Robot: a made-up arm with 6 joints. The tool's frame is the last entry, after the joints.
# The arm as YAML. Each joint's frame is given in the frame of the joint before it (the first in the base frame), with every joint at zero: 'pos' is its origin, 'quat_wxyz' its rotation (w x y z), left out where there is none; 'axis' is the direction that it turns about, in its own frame. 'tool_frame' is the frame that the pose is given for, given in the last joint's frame.
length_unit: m
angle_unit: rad
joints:
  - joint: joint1
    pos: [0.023, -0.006, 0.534]
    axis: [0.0, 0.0, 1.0]
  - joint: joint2
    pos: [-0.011, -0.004, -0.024]
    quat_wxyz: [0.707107, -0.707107, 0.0, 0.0]
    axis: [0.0, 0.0, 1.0]
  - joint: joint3
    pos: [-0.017, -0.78, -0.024]
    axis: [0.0, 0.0, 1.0]
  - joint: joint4
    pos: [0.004, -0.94, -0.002]
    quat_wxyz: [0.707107, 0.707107, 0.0, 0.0]
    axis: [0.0, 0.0, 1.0]
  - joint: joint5
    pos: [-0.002, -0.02, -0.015]
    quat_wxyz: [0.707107, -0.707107, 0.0, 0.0]
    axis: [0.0, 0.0, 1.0]
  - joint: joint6
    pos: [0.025, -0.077, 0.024]
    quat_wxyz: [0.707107, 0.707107, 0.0, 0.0]
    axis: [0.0, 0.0, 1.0]
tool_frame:
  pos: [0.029, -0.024, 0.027]
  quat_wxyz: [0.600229, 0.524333, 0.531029, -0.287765]
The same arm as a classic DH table. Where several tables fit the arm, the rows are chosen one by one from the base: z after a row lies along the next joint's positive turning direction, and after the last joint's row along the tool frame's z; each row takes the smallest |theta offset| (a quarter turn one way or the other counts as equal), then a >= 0, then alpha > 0; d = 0 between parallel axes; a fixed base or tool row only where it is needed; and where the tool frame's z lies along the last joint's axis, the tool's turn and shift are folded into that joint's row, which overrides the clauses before.
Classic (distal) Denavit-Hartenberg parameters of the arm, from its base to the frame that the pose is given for. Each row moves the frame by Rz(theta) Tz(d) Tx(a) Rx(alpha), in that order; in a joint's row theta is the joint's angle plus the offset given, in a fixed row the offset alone. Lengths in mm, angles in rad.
base (fixed): a 23.8  alpha 0  d 0  theta offset -0.2552
joint1: a -11  alpha -1.5708  d 510  theta offset 0.2552
joint2: a -780.2  alpha 0  d 0  theta offset 1.549
joint3: a 4  alpha 1.5708  d -30  theta offset -1.549
joint4: a -2  alpha -1.5708  d 925  theta offset 0
joint5: a 25  alpha 1.5708  d 4  theta offset 0
joint6: a 19.2  alpha 1.6849  d 107.7  theta offset 0.3447
tool (fixed): a 0  alpha 0  d 32.6  theta offset -1.2388

